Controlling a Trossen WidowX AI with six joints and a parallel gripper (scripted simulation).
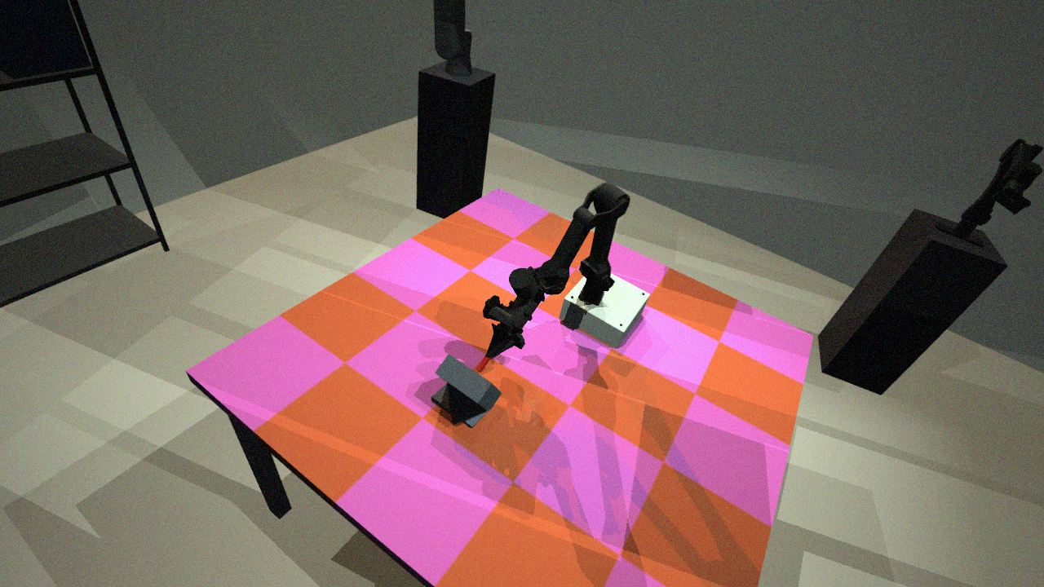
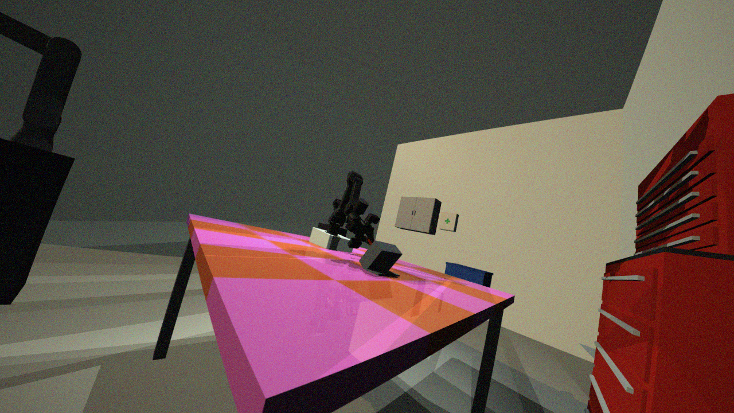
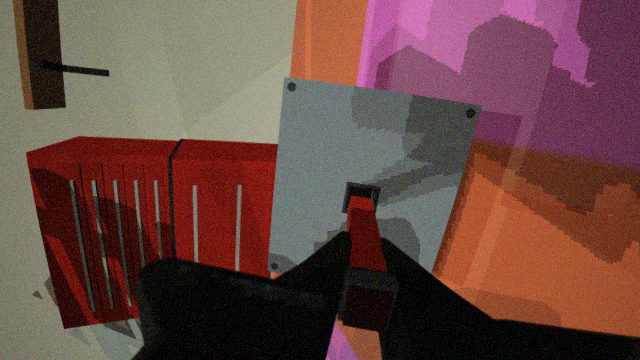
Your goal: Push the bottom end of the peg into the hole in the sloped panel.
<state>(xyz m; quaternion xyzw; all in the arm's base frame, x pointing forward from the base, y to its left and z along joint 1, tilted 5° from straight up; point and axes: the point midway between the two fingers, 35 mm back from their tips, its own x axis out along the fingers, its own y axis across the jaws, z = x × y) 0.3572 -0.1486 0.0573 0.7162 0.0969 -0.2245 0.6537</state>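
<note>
Right now the red peg is 10 mm behind my gripper tip and 10 mm above it. Round my gripper tip: sloped panel 60 mm ahead, 20 mm to the right, 40 mm below.
</note>
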